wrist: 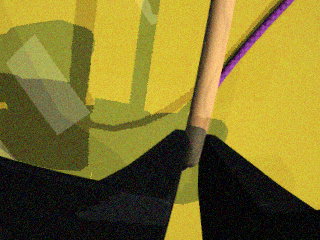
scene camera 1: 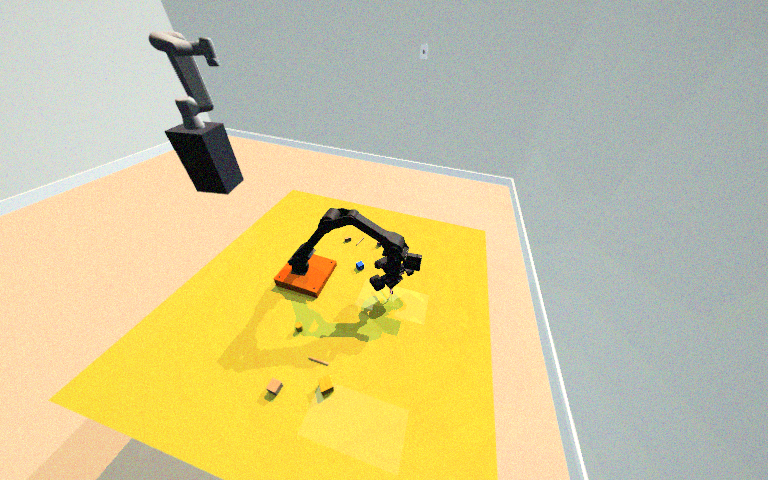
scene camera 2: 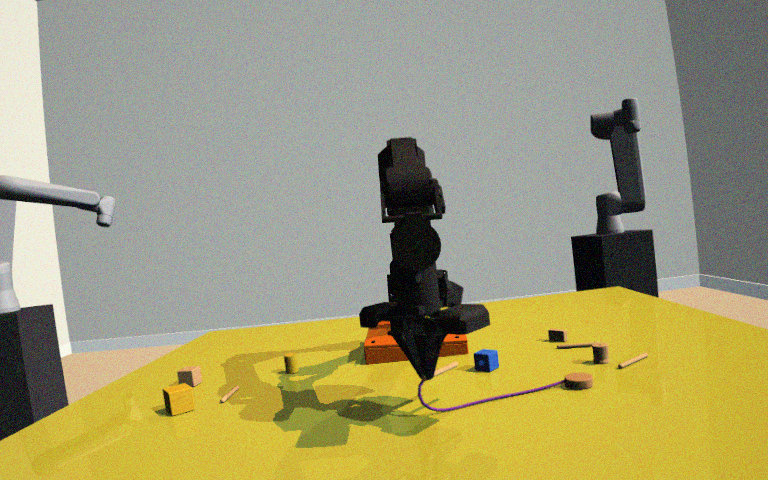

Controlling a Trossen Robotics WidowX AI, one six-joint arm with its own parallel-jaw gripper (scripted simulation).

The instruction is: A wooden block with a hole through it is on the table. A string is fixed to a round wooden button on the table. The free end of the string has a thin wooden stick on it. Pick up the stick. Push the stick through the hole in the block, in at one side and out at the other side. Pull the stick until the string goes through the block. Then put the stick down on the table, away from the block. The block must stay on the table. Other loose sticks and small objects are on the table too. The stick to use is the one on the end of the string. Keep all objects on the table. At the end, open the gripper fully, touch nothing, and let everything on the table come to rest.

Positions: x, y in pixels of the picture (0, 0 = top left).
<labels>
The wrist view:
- my gripper: 192, 143
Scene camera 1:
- my gripper: 390, 288
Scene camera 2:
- my gripper: 426, 378
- yellow cube: 179, 399
</labels>
